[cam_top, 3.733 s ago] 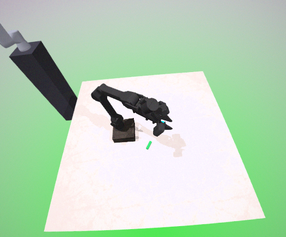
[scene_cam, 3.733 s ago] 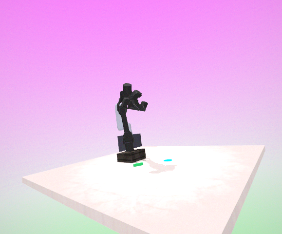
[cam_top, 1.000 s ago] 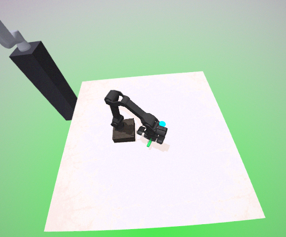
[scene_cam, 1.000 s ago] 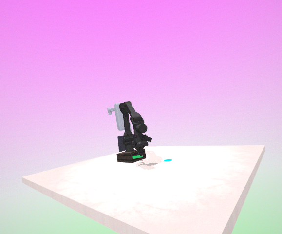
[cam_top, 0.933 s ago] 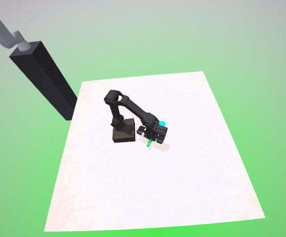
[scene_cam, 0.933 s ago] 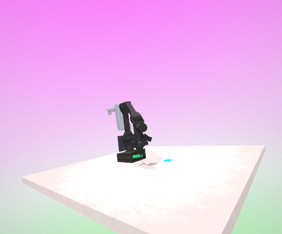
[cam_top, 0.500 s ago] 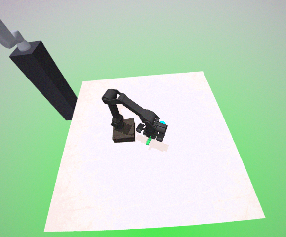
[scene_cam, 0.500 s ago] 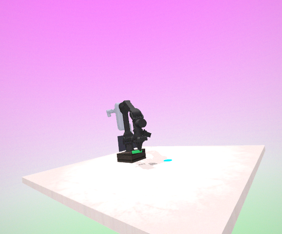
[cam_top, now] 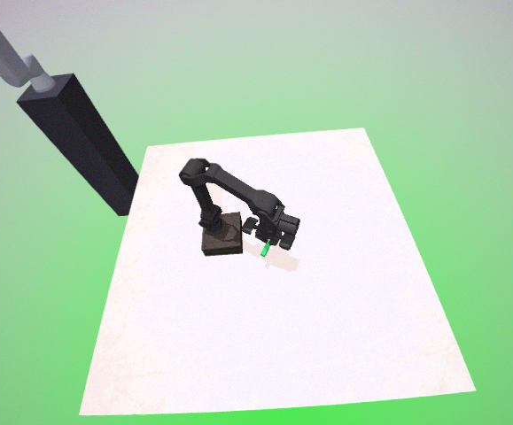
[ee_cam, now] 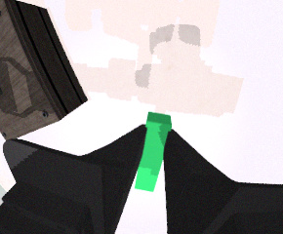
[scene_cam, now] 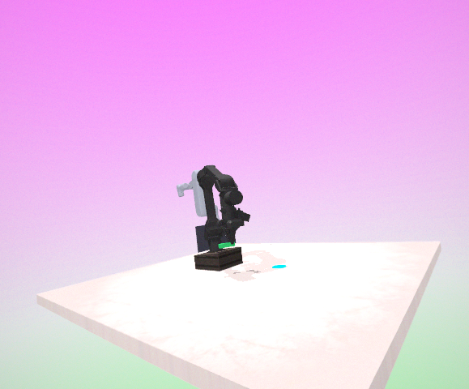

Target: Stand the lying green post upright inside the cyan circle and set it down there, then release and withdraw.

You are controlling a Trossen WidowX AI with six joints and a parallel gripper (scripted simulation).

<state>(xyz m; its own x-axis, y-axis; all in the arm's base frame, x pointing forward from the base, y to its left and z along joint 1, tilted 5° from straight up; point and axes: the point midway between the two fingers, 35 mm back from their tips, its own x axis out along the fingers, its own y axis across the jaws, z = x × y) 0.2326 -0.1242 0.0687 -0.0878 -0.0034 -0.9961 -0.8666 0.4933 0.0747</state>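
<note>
My gripper tip is 11 cm short of the cyan circle, 16 cm to the right of it and 12 cm above it. The rest, counted from my gripper tip: green post (1 cm behind, 2 cm to the right).
</note>
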